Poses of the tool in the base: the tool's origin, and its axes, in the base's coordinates. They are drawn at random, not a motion.
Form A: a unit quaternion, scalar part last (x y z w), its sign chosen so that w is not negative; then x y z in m.
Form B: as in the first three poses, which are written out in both.
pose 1, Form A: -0.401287 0.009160 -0.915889 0.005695 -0.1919 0.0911 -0.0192
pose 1, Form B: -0.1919 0.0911 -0.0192 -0.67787 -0.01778 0.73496 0.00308 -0.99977 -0.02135
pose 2, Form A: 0.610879 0.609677 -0.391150 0.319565 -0.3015 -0.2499 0.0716
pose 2, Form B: -0.3015 -0.2499 0.0716 -0.04941 0.49488 -0.86755 0.99487 -0.05234 -0.08652
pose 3, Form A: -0.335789 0.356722 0.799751 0.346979 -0.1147 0.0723 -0.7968
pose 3, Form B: -0.1147 0.0723 -0.7968 -0.53370 0.31543 -0.78464 -0.79456 -0.50471 0.33755
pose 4, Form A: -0.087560 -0.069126 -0.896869 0.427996 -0.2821 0.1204 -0.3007
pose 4, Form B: -0.2821 0.1204 -0.3007 -0.61831 -0.75561 0.21623 0.77982 -0.62408 0.04904
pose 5, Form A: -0.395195 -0.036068 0.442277 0.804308 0.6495 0.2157 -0.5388
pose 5, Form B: 0.6495 0.2157 -0.5388 0.60618 0.73996 -0.29155 -0.68295 0.29642 -0.66762
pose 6, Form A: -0.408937 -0.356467 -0.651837 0.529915 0.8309 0.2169 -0.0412
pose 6, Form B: 0.8309 0.2169 -0.0412 -0.10392 -0.39929 0.91092 0.98238 -0.18424 0.03131
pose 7, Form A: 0.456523 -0.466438 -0.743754 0.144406 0.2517 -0.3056 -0.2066
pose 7, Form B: 0.2517 -0.3056 -0.2066 -0.54147 -0.64068 -0.54437 -0.21107 -0.52317 0.82568
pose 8, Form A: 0.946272 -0.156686 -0.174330 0.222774 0.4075 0.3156 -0.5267
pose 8, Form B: 0.4075 0.3156 -0.5267 0.89012 -0.37421 -0.26012 -0.21886 -0.85164 0.47624
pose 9, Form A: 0.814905 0.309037 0.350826 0.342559 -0.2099 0.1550 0.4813
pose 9, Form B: -0.2099 0.1550 0.4813 0.56283 0.74403 0.36005 0.26331 -0.57430 0.77514
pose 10, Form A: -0.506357 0.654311 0.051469 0.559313 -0.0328 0.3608 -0.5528
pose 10, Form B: -0.0328 0.3608 -0.5528 0.13846 -0.60506 -0.78405 -0.72020 0.48191 -0.49907
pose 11, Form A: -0.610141 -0.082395 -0.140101 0.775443 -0.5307 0.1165 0.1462
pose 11, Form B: -0.5307 0.1165 0.1462 0.94717 -0.11674 0.29875 0.31783 0.21620 -0.92317
